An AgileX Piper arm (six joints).
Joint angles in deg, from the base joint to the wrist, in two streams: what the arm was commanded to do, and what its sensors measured. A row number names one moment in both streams.
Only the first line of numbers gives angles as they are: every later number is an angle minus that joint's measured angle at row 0.
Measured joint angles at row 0:
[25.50 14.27 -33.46 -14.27 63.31 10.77]
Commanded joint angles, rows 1 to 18:
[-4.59 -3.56 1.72 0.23 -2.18 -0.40]
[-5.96 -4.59 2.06 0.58 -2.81 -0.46]
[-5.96 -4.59 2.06 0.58 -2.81 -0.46]
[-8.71 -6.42 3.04 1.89 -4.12 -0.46]
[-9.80 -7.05 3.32 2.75 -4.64 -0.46]
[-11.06 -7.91 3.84 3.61 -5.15 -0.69]
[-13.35 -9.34 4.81 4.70 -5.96 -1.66]
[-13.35 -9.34 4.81 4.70 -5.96 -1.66]
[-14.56 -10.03 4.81 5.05 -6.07 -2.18]
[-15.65 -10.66 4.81 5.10 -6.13 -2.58]
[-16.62 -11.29 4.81 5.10 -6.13 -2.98]
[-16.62 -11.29 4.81 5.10 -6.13 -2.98]
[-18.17 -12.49 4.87 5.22 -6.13 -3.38]
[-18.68 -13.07 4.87 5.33 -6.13 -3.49]
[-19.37 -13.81 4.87 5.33 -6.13 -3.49]
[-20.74 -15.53 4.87 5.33 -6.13 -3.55]
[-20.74 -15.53 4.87 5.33 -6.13 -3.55]
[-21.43 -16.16 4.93 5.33 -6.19 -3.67]
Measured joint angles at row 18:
[-19.54 -13.93 4.75 5.22 -5.50 -2.86]
